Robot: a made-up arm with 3 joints. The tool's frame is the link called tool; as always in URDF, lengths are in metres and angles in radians. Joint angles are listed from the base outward.
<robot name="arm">
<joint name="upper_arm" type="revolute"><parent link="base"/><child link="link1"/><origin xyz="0 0 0.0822"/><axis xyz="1 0 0"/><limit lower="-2.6" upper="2.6"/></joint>
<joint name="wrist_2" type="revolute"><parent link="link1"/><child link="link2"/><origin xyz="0.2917 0.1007 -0.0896"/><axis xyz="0 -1 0"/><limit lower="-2.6" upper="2.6"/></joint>
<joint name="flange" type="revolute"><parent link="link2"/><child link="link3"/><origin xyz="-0.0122 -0.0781 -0.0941"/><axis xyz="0 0 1"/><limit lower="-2.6" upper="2.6"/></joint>
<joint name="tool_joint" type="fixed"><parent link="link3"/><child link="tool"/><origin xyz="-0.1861 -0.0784 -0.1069"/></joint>
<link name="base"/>
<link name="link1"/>
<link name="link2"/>
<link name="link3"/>
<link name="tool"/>
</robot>
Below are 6 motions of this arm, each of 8 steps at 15 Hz.
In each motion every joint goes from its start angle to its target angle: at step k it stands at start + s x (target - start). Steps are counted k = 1, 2, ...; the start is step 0. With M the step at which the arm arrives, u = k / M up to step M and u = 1 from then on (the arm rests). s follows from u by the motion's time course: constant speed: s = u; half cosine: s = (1 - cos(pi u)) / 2; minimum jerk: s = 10 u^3 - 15 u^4 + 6 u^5.
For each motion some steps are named. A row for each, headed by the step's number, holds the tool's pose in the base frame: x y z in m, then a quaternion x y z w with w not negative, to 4 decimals.
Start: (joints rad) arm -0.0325 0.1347 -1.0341
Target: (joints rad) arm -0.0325 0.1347 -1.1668
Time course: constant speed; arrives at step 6
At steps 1, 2, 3, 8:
1: 0.1482 0.1358 -0.2343 0.0199 -0.0663 -0.5017 0.8622
2: 0.1510 0.1393 -0.2340 0.0206 -0.0661 -0.5113 0.8566
3: 0.1538 0.1428 -0.2337 0.0214 -0.0658 -0.5207 0.8509
8: 0.1627 0.1527 -0.2329 0.0235 -0.0651 -0.5486 0.8332

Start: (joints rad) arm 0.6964 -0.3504 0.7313
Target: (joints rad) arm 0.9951 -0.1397 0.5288
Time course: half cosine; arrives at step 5
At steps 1, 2, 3, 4, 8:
1: 0.1301 0.0451 -0.2075 0.3814 0.0222 0.3761 0.8442
2: 0.1299 0.0740 -0.2039 0.4060 -0.0046 0.3471 0.8454
3: 0.1303 0.1103 -0.1958 0.4380 -0.0351 0.3083 0.8437
4: 0.1312 0.1397 -0.1859 0.4651 -0.0573 0.2746 0.8397
8: 0.1317 0.1509 -0.1814 0.4756 -0.0652 0.2612 0.8374

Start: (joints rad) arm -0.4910 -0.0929 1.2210
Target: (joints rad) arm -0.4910 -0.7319 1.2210
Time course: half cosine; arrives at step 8
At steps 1, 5, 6, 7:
1: 0.2659 -0.2942 -0.0882 -0.1662 0.1856 0.5435 0.8016
5: 0.1873 -0.2812 -0.0638 -0.0452 0.3443 0.4837 0.8034
6: 0.1701 -0.2756 -0.0535 -0.0146 0.3817 0.4655 0.7984
7: 0.1593 -0.2715 -0.0457 0.0059 0.4061 0.4527 0.7938

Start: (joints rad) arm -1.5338 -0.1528 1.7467
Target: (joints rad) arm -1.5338 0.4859 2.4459
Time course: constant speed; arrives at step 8
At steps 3, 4, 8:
3: 0.4463 -0.2819 0.1845 -0.3983 0.5683 0.6232 0.3606
4: 0.4719 -0.2666 0.1715 -0.3971 0.5693 0.6506 0.3082
8: 0.5455 -0.1841 0.1119 -0.3924 0.5741 0.7140 0.0813

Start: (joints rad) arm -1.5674 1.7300 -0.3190
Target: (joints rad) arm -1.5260 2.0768 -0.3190
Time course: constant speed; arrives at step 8
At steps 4, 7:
4: 0.5514 -0.2255 0.0702 -0.3077 -0.6398 0.4957 0.5003
7: 0.5669 -0.1905 0.0681 -0.2626 -0.6632 0.5216 0.4681

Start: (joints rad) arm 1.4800 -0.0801 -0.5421
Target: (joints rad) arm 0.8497 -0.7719 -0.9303
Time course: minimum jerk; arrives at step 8
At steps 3, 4, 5, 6, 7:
3: 0.0377 0.2388 0.0928 0.5367 0.2935 -0.1732 0.7719
4: 0.0240 0.2088 0.0898 0.4381 0.3582 -0.1852 0.8034
5: 0.0173 0.1830 0.0946 0.3298 0.4168 -0.2057 0.8217
6: 0.0167 0.1675 0.1020 0.2420 0.4564 -0.2261 0.8259
7: 0.0177 0.1614 0.1067 0.1960 0.4746 -0.2377 0.8245

